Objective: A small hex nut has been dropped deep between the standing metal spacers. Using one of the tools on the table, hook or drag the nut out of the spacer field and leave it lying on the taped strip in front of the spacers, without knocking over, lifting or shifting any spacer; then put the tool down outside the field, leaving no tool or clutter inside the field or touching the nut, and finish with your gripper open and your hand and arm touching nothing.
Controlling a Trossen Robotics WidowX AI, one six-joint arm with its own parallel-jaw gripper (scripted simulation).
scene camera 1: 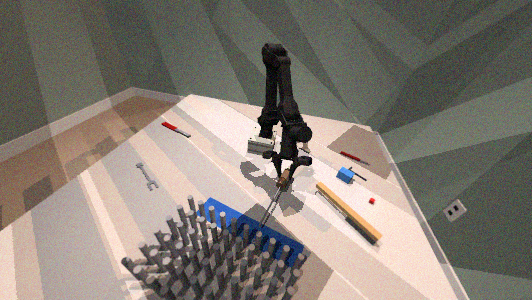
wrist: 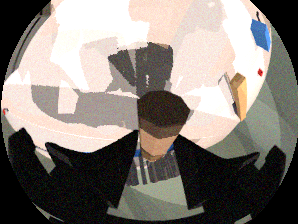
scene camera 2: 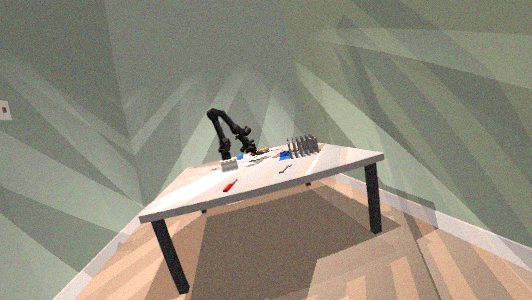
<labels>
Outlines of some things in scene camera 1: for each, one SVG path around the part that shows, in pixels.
The gripper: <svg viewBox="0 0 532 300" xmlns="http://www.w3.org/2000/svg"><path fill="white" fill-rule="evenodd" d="M281 139L280 153L277 154L276 151L270 150L265 151L262 158L270 159L272 157L271 162L273 162L279 178L283 161L281 159L293 161L290 164L290 181L297 167L300 165L310 166L312 164L312 157L298 157L299 150L297 149L296 141Z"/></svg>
A long wooden stick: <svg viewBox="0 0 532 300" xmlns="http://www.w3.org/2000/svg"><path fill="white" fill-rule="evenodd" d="M317 183L316 188L347 215L345 220L372 246L381 238L382 234L322 182Z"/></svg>
</labels>
